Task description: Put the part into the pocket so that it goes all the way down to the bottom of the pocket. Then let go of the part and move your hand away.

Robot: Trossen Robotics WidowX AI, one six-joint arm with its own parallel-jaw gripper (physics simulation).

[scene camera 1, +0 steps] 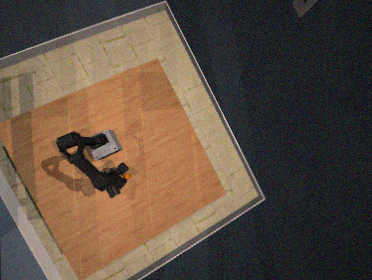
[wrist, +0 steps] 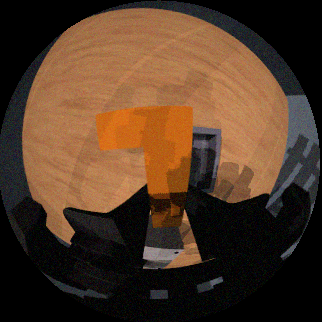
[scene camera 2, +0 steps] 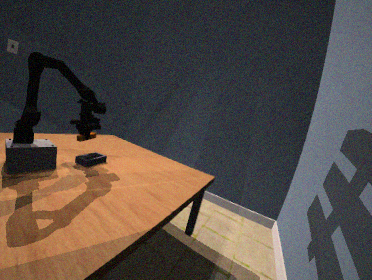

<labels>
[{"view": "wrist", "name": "my gripper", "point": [165, 186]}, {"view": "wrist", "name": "orange L-shaped block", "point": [164, 131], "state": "held by my gripper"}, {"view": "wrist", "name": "dark grey pocket block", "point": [205, 147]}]
</labels>
